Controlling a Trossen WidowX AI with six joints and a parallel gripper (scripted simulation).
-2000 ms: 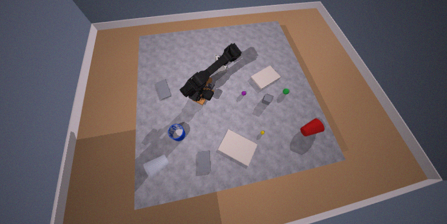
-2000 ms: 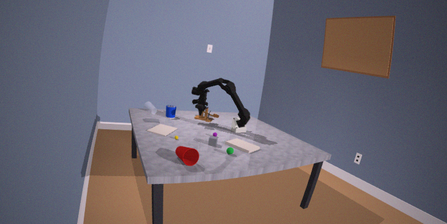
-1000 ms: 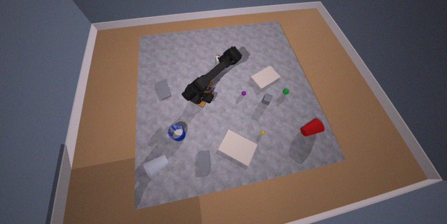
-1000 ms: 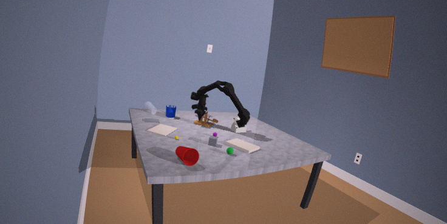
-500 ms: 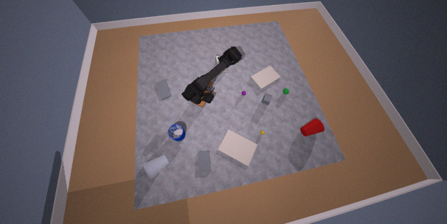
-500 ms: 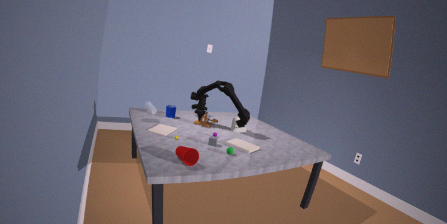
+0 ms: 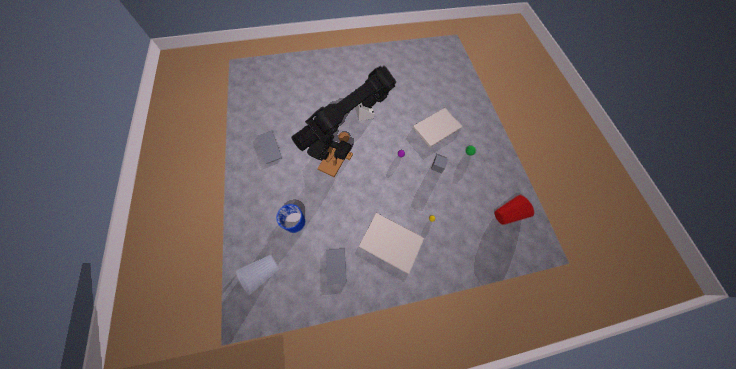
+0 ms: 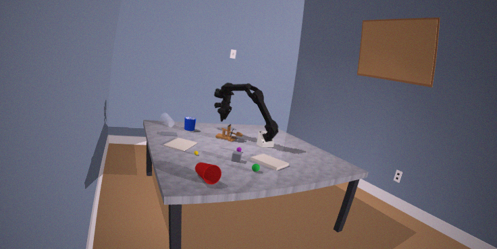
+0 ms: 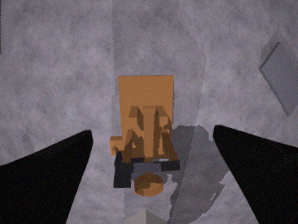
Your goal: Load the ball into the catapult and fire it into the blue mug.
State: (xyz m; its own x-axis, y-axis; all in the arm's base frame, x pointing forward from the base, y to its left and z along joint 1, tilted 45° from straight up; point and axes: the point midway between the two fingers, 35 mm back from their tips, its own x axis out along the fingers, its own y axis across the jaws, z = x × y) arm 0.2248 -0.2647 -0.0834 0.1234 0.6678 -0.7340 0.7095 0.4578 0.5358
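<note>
The purple ball is 5 cm ahead of my gripper tip, 32 cm to the left of it and 12 cm below it. Also, from my gripper tip: blue mug: 18 cm ahead, 20 cm to the right, 10 cm below; grey cube: 15 cm ahead, 45 cm to the left, 11 cm below; wooden catapult: 4 cm behind, 7 cm to the left, 8 cm below.
</note>
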